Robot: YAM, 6 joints.
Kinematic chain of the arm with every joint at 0, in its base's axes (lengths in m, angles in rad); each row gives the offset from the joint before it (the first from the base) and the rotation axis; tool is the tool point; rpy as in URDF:
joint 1: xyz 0 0 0.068 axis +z
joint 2: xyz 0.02 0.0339 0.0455 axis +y
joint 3: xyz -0.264 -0.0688 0 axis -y
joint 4: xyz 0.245 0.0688 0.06 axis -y
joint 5: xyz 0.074 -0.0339 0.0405 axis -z
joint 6: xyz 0.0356 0 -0.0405 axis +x
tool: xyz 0 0 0 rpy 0 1.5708 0
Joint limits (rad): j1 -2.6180..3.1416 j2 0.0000..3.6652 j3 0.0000..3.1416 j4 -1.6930..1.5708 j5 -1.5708..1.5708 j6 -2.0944..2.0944
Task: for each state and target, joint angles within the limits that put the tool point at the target. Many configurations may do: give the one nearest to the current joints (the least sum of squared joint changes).
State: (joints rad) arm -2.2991 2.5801 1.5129 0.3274 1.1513 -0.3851
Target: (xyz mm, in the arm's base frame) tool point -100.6 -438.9 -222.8
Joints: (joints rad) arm -1.7316 3.2681 1.9237 0.3809 0.9531 -0.3851
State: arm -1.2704 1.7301 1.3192 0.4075 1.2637 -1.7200
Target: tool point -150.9 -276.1 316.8
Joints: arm -1.9602 1.4353 0.9946 0.3418 1.3557 -1.7200
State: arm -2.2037 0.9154 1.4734 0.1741 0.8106 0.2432
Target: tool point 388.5 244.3 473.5
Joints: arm -2.6180 0.3344 2.3255 0.3675 0.5082 0.2432
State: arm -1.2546 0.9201 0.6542 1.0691 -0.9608 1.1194
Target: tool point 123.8 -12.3 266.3
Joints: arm -0.3648 0.6161 0.1589 1.1251 -1.1631 1.1194
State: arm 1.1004 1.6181 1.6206 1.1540 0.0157 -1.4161
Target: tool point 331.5 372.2 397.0
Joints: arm 0.8453 2.1398 1.8633 0.9723 0.0296 -1.4161
